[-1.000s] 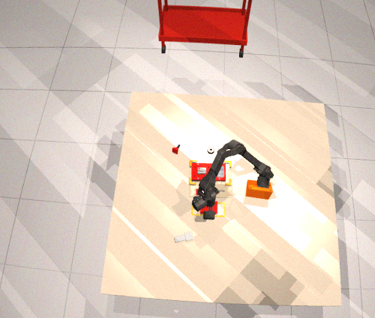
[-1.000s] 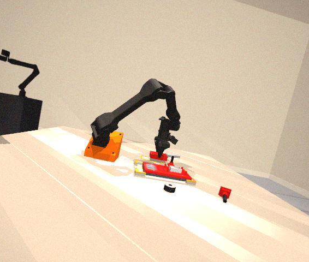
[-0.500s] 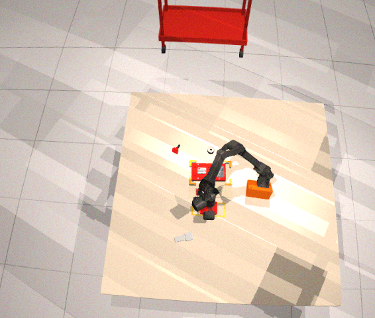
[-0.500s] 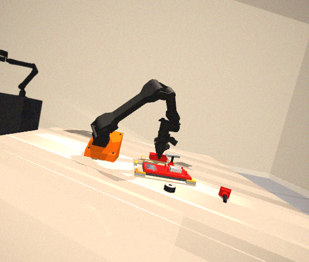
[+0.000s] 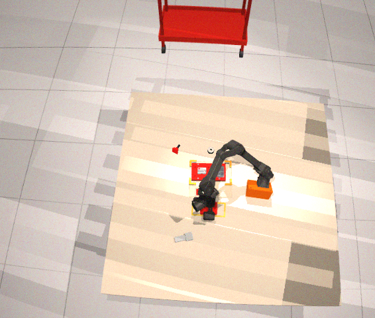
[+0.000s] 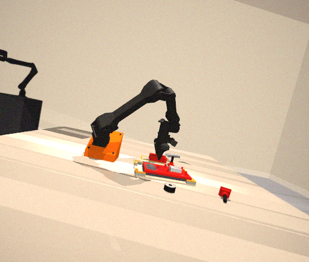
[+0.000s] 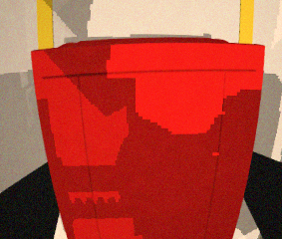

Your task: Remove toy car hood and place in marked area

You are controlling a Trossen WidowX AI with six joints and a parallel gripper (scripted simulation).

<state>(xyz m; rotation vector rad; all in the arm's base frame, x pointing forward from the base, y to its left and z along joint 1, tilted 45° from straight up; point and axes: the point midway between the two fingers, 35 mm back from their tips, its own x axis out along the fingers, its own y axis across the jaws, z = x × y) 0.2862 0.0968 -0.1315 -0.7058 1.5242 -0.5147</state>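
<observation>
The hood is right at my gripper tip. From my gripper tip the other things lie so: white piece: 11 cm ahead, 19 cm to the left, 1 cm below; then black wheel: 4 cm ahead, 37 cm to the right.
</observation>
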